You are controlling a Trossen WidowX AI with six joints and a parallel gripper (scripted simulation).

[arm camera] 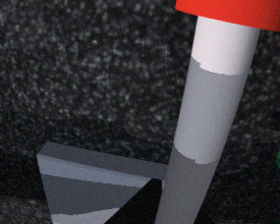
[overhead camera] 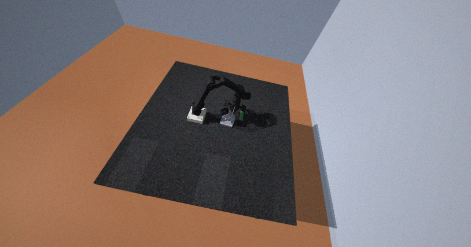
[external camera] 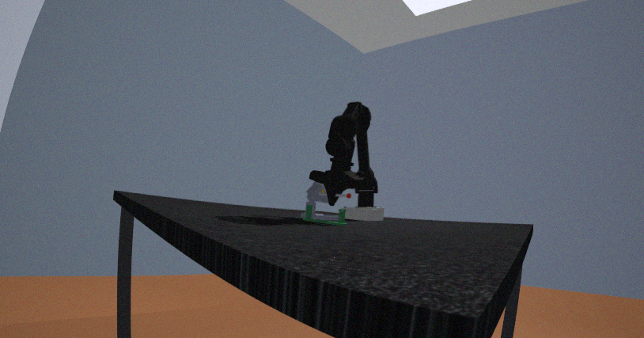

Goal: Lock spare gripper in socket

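The grey mount lies 70 mm to the right of my gripper tip. The rest, counted from my gripper tip: spare gripper: 70 mm to the right, 60 mm above, 30 mm behind; green cradle: 80 mm ahead, 60 mm to the left, 30 mm below.
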